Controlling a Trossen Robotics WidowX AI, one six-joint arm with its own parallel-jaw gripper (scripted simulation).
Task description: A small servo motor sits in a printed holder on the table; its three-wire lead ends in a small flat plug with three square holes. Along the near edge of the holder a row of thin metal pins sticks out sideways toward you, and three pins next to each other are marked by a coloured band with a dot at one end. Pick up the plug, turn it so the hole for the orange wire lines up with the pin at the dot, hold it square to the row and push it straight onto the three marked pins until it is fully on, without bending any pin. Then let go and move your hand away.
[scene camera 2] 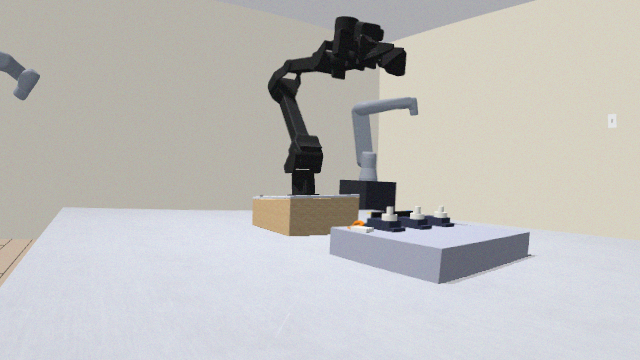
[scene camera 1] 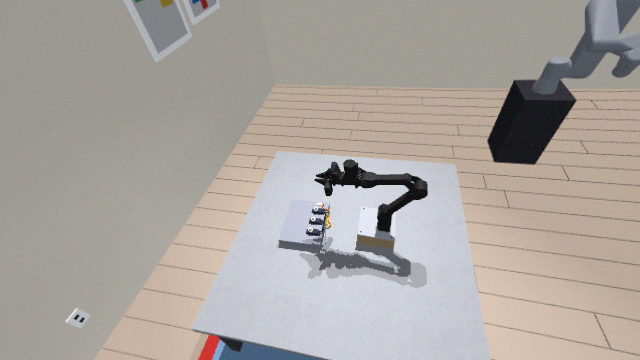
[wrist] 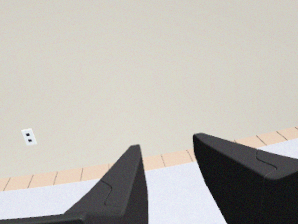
Path:
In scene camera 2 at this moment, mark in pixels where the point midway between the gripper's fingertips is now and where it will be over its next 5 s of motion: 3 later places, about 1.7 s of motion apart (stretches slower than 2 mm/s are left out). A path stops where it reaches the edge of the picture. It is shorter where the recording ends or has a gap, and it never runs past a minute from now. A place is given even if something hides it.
The gripper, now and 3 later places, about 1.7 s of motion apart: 398,48; 359,210; 373,191; 382,208

